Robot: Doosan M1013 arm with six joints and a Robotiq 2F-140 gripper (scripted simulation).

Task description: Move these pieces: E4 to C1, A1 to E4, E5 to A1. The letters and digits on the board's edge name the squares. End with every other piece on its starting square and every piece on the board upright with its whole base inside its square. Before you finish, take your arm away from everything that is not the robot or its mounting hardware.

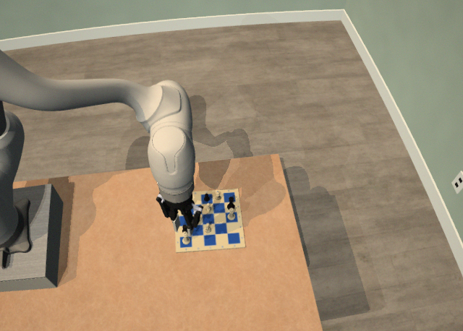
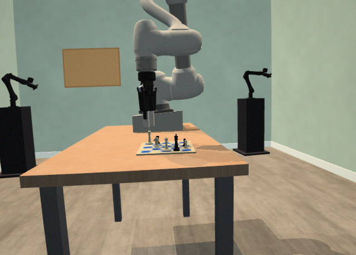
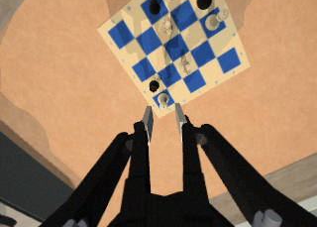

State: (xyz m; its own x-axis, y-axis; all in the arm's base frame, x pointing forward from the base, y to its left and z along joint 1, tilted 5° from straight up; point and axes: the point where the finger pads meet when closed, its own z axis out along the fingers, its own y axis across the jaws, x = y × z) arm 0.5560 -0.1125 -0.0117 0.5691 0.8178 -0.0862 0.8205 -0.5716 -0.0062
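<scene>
Right now my hand is 8 cm above the tall white piece. From my hand the other things lie so: chessboard: 11 cm below, 9 cm ahead, 6 cm to the left.
</scene>
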